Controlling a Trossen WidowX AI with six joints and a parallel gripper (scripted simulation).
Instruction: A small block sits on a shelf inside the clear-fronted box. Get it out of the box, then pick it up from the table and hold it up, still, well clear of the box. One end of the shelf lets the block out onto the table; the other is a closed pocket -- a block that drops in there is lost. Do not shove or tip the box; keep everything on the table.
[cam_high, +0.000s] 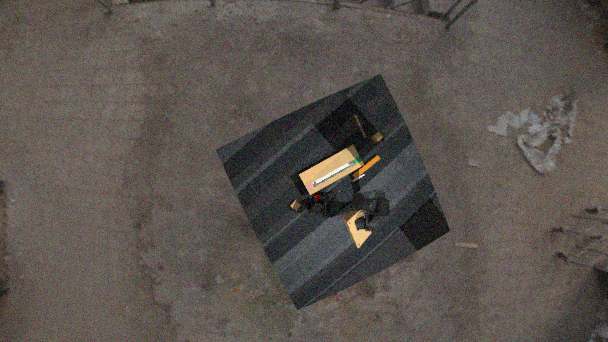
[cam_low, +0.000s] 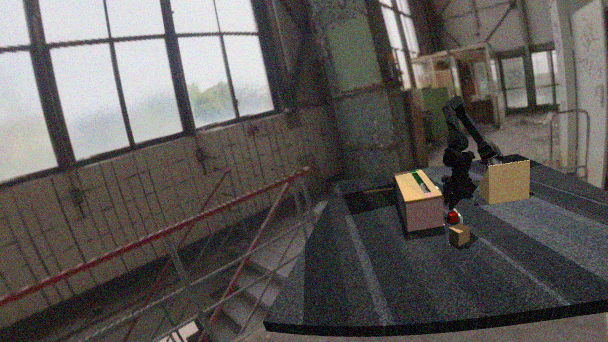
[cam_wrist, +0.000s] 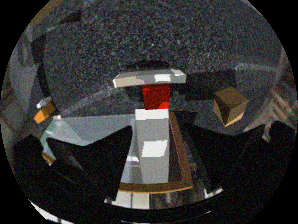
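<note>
My gripper tip is now 5 cm above the red block and 2 cm past it. The rest, counted from my gripper tip: orange bar 38 cm to the right, 7 cm ahead, 5 cm below; thin tan stick 44 cm to the right, 35 cm ahead, 6 cm below.
</note>
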